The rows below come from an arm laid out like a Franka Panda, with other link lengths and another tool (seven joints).
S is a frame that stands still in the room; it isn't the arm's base.
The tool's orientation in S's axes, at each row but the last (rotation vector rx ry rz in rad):
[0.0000 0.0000 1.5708]
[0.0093 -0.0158 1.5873]
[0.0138 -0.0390 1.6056]
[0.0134 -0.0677 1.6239]
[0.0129 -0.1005 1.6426]
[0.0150 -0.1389 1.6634]
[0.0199 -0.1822 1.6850]
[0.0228 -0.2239 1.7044]
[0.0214 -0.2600 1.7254]
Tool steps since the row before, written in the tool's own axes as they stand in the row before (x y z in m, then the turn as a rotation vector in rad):
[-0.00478 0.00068 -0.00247 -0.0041 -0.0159 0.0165]
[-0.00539 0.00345 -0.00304 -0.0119 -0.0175 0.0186]
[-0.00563 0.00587 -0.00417 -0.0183 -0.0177 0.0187]
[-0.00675 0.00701 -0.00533 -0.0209 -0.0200 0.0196]
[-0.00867 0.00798 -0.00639 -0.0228 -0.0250 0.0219]
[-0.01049 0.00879 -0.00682 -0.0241 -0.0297 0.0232]
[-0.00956 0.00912 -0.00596 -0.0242 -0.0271 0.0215]
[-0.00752 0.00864 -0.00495 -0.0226 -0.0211 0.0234]
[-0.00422 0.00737 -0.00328 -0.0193 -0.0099 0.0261]
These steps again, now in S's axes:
[-0.00068 -0.00478 -0.00247 0.0159 -0.0041 0.0165]
[-0.00335 -0.00540 -0.00314 0.0176 -0.0119 0.0185]
[-0.00560 -0.00569 -0.00445 0.0180 -0.0183 0.0184]
[-0.00645 -0.00682 -0.00591 0.0205 -0.0208 0.0192]
[-0.00696 -0.00872 -0.00743 0.0255 -0.0225 0.0217]
[-0.00720 -0.01051 -0.00846 0.0302 -0.0235 0.0232]
[-0.00727 -0.00964 -0.00802 0.0278 -0.0237 0.0213]
[-0.00682 -0.00767 -0.00710 0.0214 -0.0232 0.0225]
[-0.00603 -0.00458 -0.00506 0.0095 -0.0221 0.0239]

